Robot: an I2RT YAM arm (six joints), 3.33 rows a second.
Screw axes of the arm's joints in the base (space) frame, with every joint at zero. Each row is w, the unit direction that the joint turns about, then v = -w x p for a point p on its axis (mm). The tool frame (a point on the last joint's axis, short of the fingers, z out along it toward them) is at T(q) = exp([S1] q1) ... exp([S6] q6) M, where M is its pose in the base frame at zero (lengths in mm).
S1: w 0 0 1 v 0 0 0
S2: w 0 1 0 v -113.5 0 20
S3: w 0 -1 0 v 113.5 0 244
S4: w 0 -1 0 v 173.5 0 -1
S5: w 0 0 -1 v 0 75 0
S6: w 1 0 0 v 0 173.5 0
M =
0 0 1 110.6
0 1 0 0
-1 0 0 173.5
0 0 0 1
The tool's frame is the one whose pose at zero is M.
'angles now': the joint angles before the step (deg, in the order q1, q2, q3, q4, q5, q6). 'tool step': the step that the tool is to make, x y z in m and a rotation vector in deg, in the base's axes. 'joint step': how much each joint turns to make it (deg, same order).
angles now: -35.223, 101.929, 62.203, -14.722, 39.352, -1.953
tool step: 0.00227, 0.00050, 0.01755, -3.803, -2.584, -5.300
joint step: 0.625, -1.121, 2.371, -2.614, 4.811, 5.132
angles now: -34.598, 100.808, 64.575, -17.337, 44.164, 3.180
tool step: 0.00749, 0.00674, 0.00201, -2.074, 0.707, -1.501
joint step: 1.792, 0.667, 1.208, -1.449, 3.649, 2.044
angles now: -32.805, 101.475, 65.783, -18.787, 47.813, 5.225
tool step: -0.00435, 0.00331, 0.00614, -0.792, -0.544, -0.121
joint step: 0.097, -1.780, -0.916, 0.069, 0.429, -0.063
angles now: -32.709, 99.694, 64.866, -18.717, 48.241, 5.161
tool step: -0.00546, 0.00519, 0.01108, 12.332, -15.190, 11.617
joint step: -1.611, -4.869, -2.596, 2.574, -22.825, 1.785
